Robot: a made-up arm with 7 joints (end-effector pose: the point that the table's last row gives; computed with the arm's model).
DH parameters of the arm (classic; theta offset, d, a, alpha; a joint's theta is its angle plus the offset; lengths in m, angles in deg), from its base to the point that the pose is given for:
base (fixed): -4.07 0 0 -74.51
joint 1: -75.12 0.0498 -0.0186 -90
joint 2: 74 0 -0.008 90
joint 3: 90 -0.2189 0.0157 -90
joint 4: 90 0.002 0.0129 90
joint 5: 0 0.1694 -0.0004 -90
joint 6: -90 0 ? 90
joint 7: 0 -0.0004 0 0
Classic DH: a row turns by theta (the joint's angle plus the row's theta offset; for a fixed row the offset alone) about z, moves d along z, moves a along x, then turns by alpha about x.
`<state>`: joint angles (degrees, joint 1 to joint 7).
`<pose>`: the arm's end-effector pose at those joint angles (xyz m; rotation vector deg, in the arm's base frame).
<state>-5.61 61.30 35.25 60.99 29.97 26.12 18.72</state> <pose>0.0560 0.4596 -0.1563 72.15 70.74 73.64</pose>
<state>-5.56 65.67 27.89 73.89 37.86 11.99 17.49</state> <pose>0.0347 0.4690 -0.1543 86.13 75.13 57.51</pose>
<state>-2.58 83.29 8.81 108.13 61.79 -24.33 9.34</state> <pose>-0.0592 0.4754 -0.0613 96.01 105.77 6.13</pose>
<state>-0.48 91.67 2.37 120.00 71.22 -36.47 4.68</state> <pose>-0.0923 0.4566 0.0051 85.15 123.17 -7.88</pose>
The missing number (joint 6, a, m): 0.0548
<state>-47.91 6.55 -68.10 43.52 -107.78 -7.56 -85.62</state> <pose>0.2569 -0.0949 -0.3063 -79.09 3.64 -98.59</pose>
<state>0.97 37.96 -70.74 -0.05 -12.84 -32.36 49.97</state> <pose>0.0046 0.0144 -0.3039 1.08 15.68 -17.11</pose>
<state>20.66 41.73 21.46 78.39 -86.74 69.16 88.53</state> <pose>-0.1651 0.3044 -0.2850 4.24 -135.21 -92.30</pose>
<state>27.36 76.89 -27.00 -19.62 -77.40 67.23 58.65</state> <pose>-0.0116 0.2108 -0.2184 57.68 112.12 8.87</pose>
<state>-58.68 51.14 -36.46 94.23 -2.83 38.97 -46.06</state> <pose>0.2397 0.3708 -0.1794 13.03 96.77 14.28</pose>
